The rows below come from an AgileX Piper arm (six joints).
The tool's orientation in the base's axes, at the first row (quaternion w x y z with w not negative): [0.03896 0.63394 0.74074 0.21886]
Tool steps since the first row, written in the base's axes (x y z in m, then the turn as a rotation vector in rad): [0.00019 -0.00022 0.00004 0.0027 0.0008 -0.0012]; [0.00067 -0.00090 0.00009 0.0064 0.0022 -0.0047]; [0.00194 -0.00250 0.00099 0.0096 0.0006 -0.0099]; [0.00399 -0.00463 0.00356 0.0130 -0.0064 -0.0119]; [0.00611 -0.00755 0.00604 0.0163 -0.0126 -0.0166]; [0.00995 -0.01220 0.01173 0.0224 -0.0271 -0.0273]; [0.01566 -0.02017 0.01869 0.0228 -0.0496 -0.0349]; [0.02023 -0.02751 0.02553 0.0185 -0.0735 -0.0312]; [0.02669 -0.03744 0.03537 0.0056 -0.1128 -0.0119]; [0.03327 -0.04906 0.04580 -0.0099 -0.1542 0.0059]
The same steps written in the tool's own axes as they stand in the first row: [-0.00024 0.00017 -0.00003 0.0000 0.0021 0.0022]; [-0.00097 0.00056 -0.00010 -0.0002 0.0044 0.0070]; [-0.00255 0.00191 -0.00093 -0.0035 0.0052 0.0123]; [-0.00442 0.00454 -0.00314 -0.0112 0.0069 0.0133]; [-0.00707 0.00713 -0.00547 -0.0188 0.0076 0.0170]; [-0.01101 0.01233 -0.01059 -0.0362 0.0077 0.0247]; [-0.01821 0.01940 -0.01714 -0.0595 0.0030 0.0255]; [-0.02460 0.02543 -0.02379 -0.0807 -0.0020 0.0141]; [-0.03318 0.03407 -0.03322 -0.1116 -0.0106 -0.0184]; [-0.04327 0.04286 -0.04360 -0.1442 -0.0224 -0.0510]
